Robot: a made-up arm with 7 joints.
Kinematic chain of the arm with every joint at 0, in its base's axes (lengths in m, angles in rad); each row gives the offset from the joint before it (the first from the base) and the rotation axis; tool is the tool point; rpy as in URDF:
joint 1: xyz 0 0 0.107 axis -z
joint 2: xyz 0 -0.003 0.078 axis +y
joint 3: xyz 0 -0.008 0.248 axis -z
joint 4: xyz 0 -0.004 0.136 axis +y
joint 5: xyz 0 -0.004 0.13 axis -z
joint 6: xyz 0 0 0.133 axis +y
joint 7: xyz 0 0 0.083 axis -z
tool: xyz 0 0 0 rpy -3.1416 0 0
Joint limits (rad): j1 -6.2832..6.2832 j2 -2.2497..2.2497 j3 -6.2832..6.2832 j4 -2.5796..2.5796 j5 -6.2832..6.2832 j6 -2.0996..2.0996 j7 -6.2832..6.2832
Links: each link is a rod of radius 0.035 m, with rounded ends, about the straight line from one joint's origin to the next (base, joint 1, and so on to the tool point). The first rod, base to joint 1, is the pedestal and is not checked.
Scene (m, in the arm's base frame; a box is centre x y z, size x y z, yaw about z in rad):
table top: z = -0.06
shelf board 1: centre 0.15 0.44 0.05 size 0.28 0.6 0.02 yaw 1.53
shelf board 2: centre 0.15 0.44 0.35 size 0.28 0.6 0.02 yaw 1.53
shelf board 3: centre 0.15 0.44 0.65 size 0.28 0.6 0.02 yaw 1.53
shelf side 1: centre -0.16 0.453 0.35 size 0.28 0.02 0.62 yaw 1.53
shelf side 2: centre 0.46 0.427 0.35 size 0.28 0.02 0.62 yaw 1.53
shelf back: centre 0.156 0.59 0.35 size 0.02 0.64 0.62 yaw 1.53
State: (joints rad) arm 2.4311 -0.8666 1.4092 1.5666 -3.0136 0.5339 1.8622
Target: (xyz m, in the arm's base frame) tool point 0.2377 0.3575 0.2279
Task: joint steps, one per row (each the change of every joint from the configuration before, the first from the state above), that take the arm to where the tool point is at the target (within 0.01 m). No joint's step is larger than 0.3 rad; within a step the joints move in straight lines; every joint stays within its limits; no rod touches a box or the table.
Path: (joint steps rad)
1: 0.2706 0.0691 -0.0180 0.0144 -0.0665 0.0612 -0.1051
2: 0.2706 0.0692 -0.0180 0.0143 -0.0665 0.0611 -0.1050
3: 0.2706 0.0691 -0.0180 0.0144 -0.0665 0.0612 -0.1051
4: 0.2706 0.0691 -0.0180 0.0144 -0.0665 0.0612 -0.1051
5: 0.2706 0.0692 -0.0181 0.0143 -0.0665 0.0611 -0.1050
6: -0.1216 -0.1481 0.1562 0.2517 0.1004 -0.1284 0.1751
7: -0.1215 -0.1480 0.1562 0.2516 0.1003 -0.1284 0.1751
8: -0.1216 -0.1481 0.1561 0.2517 0.1003 -0.1284 0.1751
9: -0.2097 -0.0769 0.0200 -0.1927 -0.0060 0.0113 0.0000
10: -0.2097 -0.0769 0.0200 -0.1926 -0.0060 0.0114 0.0000

